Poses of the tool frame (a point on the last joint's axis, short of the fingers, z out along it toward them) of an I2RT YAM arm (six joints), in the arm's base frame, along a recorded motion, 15 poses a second.
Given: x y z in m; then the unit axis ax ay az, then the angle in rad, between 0 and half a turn.
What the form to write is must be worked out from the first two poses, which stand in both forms.
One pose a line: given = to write
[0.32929, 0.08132, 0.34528, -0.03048, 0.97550, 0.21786, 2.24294] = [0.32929, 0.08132, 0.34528, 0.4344, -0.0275, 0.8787, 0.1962]
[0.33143, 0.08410, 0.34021, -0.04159, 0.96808, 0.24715, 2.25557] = [0.33143, 0.08410, 0.34021, 0.4287, -0.0376, 0.8746, 0.2233]
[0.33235, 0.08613, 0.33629, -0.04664, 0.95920, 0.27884, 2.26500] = [0.33235, 0.08613, 0.33629, 0.4244, -0.0422, 0.8685, 0.2525]
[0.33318, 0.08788, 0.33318, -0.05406, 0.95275, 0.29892, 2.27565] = [0.33318, 0.08788, 0.33318, 0.4196, -0.0491, 0.8648, 0.2713]
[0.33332, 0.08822, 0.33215, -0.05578, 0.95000, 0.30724, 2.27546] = [0.33332, 0.08822, 0.33215, 0.4197, -0.0506, 0.8623, 0.2789]
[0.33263, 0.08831, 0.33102, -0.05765, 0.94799, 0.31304, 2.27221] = [0.33263, 0.08831, 0.33102, 0.4211, -0.0523, 0.8598, 0.2839]
